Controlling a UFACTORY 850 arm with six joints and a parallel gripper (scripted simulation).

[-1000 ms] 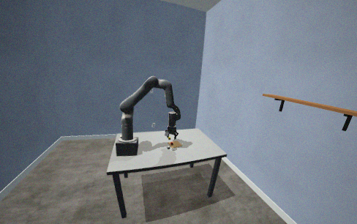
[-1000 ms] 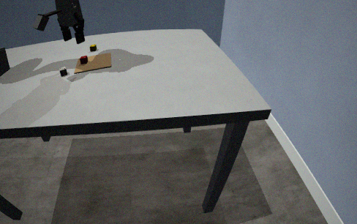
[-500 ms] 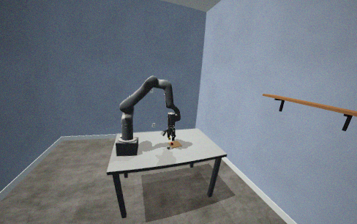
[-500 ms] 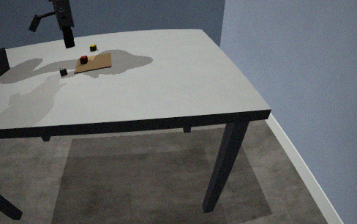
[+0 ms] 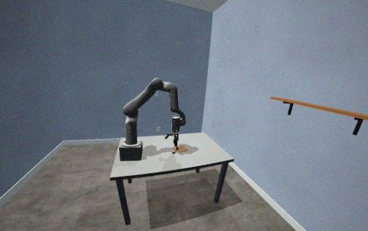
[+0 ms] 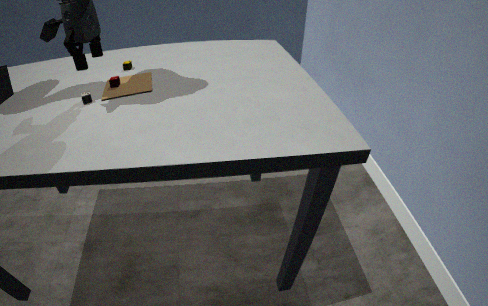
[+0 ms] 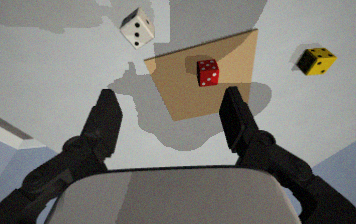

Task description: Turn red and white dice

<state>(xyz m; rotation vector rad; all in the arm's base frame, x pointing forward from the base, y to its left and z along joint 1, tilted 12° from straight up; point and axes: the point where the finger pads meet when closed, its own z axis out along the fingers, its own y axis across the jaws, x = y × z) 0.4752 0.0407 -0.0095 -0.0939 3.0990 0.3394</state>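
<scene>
Right now my hand is 20 mm past the white die, 30 mm to the left of it and 90 mm above it. Round my hand: tan mat 70 mm ahead, 60 mm to the left, 100 mm below; red die 30 mm ahead, 50 mm to the left, 90 mm below; yellow die 10 mm ahead, 190 mm to the left, 90 mm below.
</scene>
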